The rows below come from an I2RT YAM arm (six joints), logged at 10 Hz.
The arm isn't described. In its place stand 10 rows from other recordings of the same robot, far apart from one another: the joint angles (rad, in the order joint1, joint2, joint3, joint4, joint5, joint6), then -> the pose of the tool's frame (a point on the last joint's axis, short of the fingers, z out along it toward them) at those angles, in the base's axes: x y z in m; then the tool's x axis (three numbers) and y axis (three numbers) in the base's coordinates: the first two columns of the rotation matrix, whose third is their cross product.
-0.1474 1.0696 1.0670 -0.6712 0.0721 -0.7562 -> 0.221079 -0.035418 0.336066 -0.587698 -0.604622 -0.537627 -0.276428 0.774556 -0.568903
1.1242 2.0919 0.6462 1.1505 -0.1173 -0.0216 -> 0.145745 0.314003 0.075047 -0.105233 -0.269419 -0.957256 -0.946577 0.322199 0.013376
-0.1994 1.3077 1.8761 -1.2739 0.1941 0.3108 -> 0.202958 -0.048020 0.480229 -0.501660 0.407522 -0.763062 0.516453 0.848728 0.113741
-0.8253 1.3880 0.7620 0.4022 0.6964 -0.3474 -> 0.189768 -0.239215 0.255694 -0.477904 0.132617 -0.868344 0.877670 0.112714 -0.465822
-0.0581 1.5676 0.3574 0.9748 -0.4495 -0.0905 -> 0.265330 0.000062 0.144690 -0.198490 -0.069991 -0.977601 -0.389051 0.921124 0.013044
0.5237 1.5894 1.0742 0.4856 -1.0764 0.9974 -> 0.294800 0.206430 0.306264 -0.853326 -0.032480 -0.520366 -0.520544 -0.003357 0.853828
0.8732 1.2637 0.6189 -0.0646 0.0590 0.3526 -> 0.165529 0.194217 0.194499 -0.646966 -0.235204 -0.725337 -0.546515 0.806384 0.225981
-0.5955 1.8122 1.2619 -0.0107 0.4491 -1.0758 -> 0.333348 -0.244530 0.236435 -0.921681 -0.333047 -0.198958 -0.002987 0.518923 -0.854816
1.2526 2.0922 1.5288 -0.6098 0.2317 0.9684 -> 0.143150 0.408464 0.162129 -0.902224 -0.175712 -0.393850 -0.270355 0.941952 0.199083
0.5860 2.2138 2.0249 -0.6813 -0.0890 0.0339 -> 0.415469 0.279578 0.254030 -0.656838 -0.395475 -0.642000 -0.576653 0.812044 0.089758
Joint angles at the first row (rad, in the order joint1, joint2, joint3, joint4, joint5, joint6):
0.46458 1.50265 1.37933 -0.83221 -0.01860 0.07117
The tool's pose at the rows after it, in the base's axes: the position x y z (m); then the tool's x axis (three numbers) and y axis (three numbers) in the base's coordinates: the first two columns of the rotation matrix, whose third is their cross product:
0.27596 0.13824 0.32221 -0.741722 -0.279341 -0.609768 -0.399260 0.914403 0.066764
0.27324 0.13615 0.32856 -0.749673 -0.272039 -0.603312 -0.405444 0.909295 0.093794
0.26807 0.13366 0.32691 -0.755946 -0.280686 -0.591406 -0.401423 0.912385 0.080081
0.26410 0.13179 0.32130 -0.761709 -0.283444 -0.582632 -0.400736 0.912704 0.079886
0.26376 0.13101 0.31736 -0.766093 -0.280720 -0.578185 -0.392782 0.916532 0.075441
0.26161 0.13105 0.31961 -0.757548 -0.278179 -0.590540 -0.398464 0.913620 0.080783
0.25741 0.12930 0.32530 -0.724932 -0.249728 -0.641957 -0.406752 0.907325 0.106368
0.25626 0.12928 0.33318 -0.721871 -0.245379 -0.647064 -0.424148 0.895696 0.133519
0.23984 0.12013 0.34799 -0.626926 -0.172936 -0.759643 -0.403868 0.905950 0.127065
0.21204 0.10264 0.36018 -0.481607 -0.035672 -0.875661 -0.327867 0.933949 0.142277
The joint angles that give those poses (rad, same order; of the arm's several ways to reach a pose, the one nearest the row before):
0.46185 1.46209 1.35248 -0.80113 -0.02214 0.08054
0.45617 1.45482 1.37274 -0.83373 -0.05233 0.08624
0.45794 1.43837 1.35627 -0.85019 -0.03864 0.08259
0.45818 1.42276 1.32330 -0.84368 -0.03879 0.08287
0.45725 1.42043 1.30709 -0.83561 -0.03103 0.08649
0.46000 1.40862 1.30211 -0.82661 -0.03615 0.08722
0.45841 1.36997 1.27468 -0.76892 -0.05734 0.09717
0.45578 1.36734 1.30103 -0.78762 -0.09242 0.09799
0.45737 1.25290 1.22720 -0.66710 -0.05256 0.12216
0.45675 1.07605 1.09627 -0.50030 0.03929 0.18152

